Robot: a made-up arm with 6 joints.
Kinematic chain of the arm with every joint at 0, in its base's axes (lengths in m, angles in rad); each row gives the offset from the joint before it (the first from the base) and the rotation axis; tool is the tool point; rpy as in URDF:
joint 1: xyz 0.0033 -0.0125 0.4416 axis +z
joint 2: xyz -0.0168 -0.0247 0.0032 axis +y
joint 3: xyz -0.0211 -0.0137 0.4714 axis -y
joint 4: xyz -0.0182 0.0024 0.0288 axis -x
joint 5: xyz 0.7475 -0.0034 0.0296 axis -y
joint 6: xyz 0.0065 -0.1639 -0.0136 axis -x
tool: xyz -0.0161 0.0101 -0.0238 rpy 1.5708 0 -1.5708
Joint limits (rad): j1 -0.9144..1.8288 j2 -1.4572..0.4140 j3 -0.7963..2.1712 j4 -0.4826..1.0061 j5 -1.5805..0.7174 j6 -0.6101..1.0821
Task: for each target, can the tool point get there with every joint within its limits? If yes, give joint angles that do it. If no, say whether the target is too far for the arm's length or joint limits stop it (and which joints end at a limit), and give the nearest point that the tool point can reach.
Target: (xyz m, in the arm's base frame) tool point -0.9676 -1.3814 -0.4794
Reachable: no: too far | nearest point -0.6281 -0.9027 -0.0064 | short by 0.754 m
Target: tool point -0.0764 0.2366 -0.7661
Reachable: no: joint limits stop it (at a limit: joint 1, joint 2, joint 3, joint 4, joint 5) | nearest point 0.0857 0.3878 0.1656 | short by 0.958 m
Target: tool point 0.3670 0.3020 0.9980
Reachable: yes | joints 1.1234 -0.5124 -0.4436 0.4955 -0.0962 0.6142
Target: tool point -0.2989 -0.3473 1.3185
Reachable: yes | joints 0.4058 -1.2328 0.1900 0.1831 0.4972 -0.1498
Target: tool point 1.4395 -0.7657 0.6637
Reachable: no: too far | nearest point 0.8197 -0.4406 0.7692 | short by 0.708 m
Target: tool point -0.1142 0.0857 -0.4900
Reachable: no: joint limits stop it (at a limit: joint 1, joint 2, joint 3, joint 4, joint 5) | nearest point 0.0842 0.3881 0.1659 | short by 0.749 m
